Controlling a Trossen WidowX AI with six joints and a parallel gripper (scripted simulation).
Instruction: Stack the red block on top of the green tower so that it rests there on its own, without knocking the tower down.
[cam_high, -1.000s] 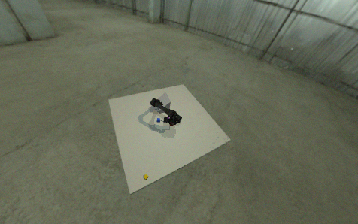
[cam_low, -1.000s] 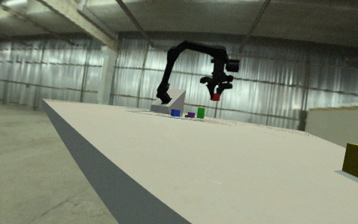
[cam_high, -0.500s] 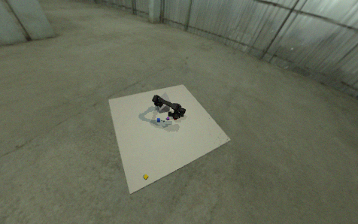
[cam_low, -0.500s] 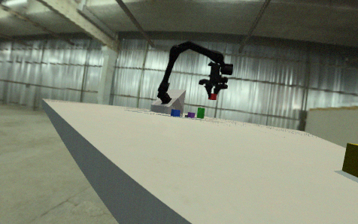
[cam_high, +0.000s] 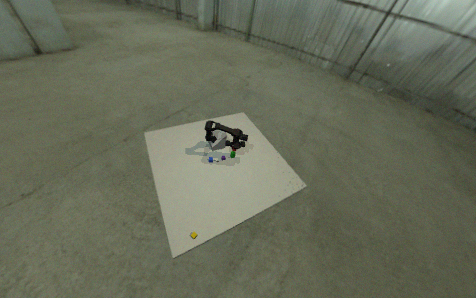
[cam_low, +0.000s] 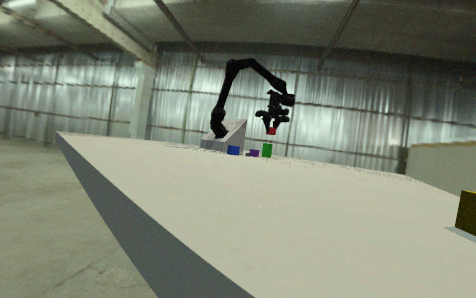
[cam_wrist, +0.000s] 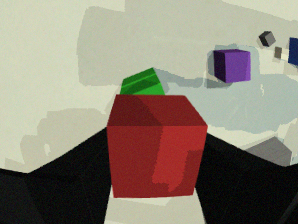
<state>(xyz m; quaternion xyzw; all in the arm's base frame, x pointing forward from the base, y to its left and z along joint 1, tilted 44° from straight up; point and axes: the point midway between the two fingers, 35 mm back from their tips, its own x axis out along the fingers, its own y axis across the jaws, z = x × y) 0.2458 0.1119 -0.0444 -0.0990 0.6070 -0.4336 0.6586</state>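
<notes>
Right now my gripper tip is 20 mm past the purple block, 100 mm to the left of it and 110 mm above it. From my gripper tip the other things lie so: red block (10 mm above); yellow block (520 mm ahead, 620 mm to the right, 110 mm below); blue block (50 mm behind, 230 mm to the right, 110 mm below).
</notes>
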